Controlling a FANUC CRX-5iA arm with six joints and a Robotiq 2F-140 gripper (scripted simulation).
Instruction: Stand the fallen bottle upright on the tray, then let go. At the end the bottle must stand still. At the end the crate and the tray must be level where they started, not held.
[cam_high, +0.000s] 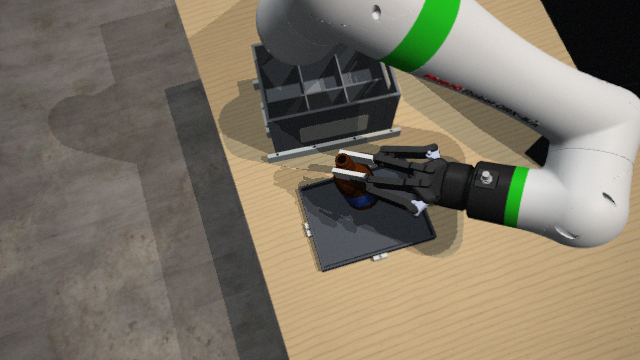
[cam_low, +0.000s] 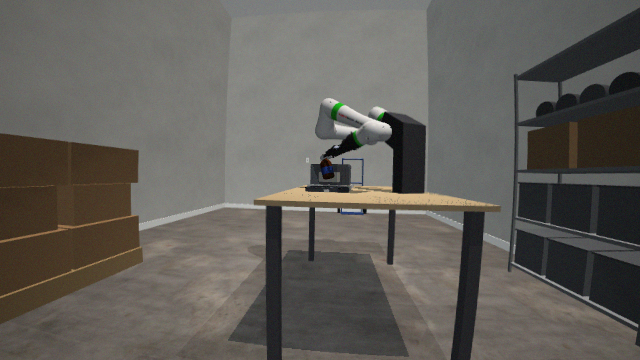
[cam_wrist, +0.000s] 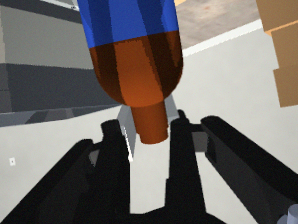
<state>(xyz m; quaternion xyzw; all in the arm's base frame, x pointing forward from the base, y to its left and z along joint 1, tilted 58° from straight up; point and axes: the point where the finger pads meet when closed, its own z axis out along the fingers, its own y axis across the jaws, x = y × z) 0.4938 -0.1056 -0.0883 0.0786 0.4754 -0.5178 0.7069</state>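
Right now my hand is 60 mm above the bottle. The rest, counted from my hand: dark grey crate 90 mm behind, 220 mm to the right, 130 mm below; then tray 10 mm behind, 40 mm to the left, 200 mm below.
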